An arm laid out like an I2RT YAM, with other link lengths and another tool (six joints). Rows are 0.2 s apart.
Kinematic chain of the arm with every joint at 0, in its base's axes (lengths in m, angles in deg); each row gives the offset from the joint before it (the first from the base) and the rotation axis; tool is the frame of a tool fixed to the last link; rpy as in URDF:
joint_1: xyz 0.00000 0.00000 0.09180 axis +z
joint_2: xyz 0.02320 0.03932 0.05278 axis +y
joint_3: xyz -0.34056 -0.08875 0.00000 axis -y
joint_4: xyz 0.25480 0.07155 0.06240 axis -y
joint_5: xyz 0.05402 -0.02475 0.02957 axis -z
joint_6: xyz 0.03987 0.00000 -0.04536 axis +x
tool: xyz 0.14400 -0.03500 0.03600 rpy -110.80 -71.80 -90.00
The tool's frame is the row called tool.
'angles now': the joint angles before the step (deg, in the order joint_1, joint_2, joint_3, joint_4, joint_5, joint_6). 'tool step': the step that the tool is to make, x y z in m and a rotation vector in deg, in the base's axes. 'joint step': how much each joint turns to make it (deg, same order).
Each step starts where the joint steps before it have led.
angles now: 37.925, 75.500, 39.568, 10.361, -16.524, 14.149
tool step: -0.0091, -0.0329, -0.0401, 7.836, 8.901, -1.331
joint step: -8.153, -1.017, -9.479, 8.439, -11.098, 7.988
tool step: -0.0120, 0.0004, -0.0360, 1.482, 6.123, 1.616
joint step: -1.038, 3.124, -4.360, 4.352, -4.317, 2.996
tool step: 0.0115, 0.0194, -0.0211, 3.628, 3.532, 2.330
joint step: -0.326, 8.699, -0.320, 9.715, -4.656, 3.662
